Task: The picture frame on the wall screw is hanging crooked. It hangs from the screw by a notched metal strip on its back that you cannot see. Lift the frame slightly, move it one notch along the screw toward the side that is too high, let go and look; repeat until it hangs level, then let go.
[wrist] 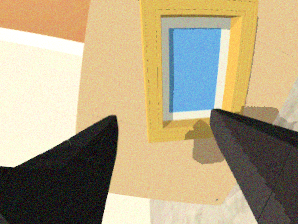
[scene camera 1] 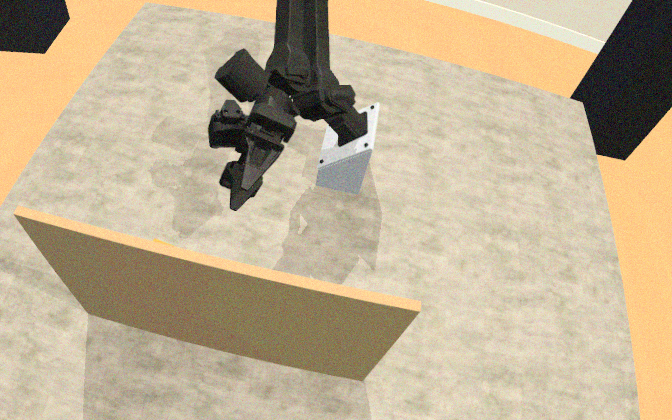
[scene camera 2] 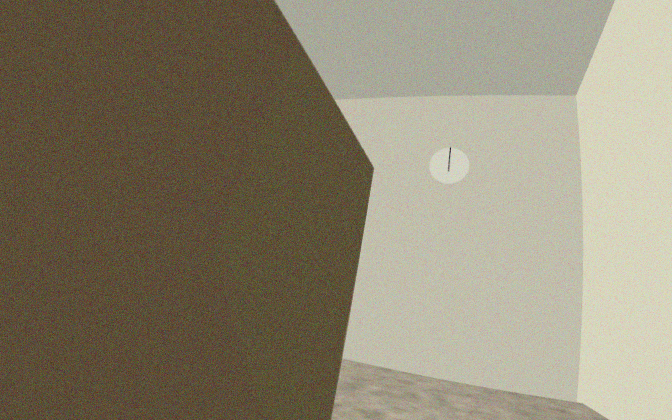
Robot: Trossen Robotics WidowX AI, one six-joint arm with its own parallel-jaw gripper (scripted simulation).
My gripper shows in the wrist view and in scene camera 1; in scene camera 2 it is hidden by a tan wall panel. One and the same spot on a tan wall panel: [scene camera 1: 269,315] is [scene camera 2: 306,201]. The same spot on my gripper: [wrist: 76,174] is [scene camera 1: 245,156].
